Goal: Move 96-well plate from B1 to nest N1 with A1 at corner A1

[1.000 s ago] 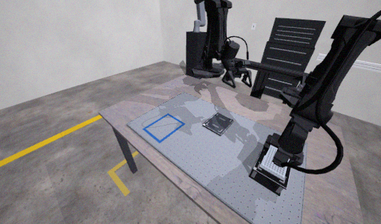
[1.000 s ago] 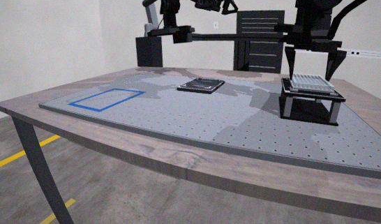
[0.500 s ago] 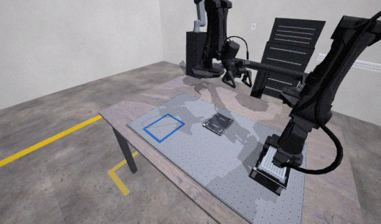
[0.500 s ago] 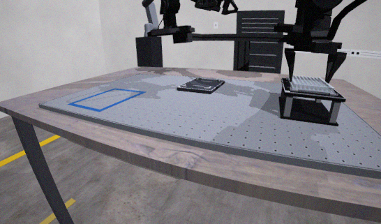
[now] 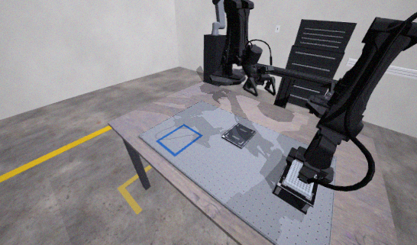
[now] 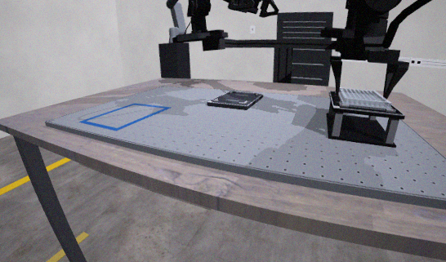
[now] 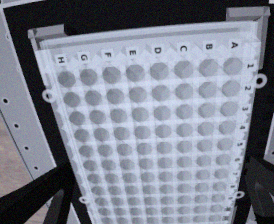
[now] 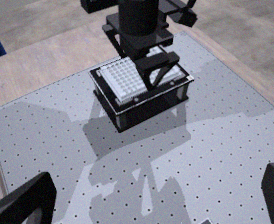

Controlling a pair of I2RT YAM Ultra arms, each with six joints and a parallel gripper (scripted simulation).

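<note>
The white 96-well plate is 1 cm below my left hand and 1 cm ahead of it.
</note>
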